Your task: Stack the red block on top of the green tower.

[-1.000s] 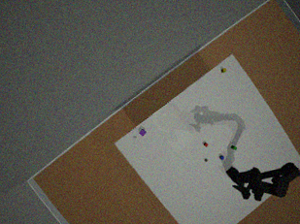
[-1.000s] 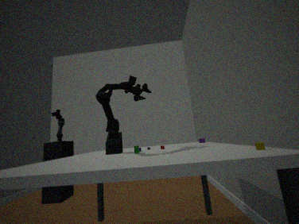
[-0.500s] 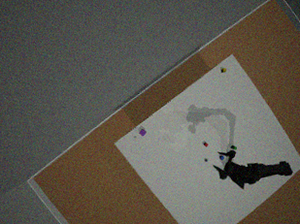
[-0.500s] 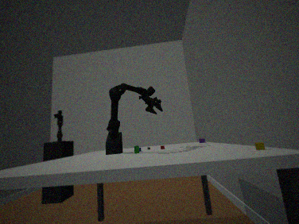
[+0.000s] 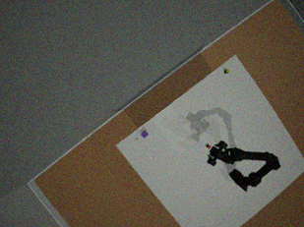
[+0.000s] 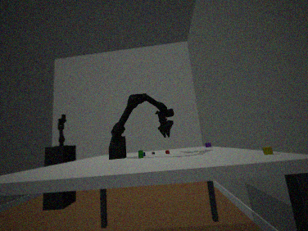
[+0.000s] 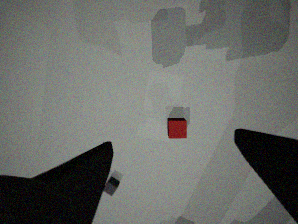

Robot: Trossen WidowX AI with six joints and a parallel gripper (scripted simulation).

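Now: the red block 11 cm below my gripper tip, 2 cm to the right of it and 1 cm behind it. From my gripper tip the other things lie so: purple block 40 cm ahead, 34 cm to the left, 10 cm below; then dark block 13 cm behind, 12 cm below, 6 cm to the left; then blue block 19 cm behind, 11 cm below, 7 cm to the right.
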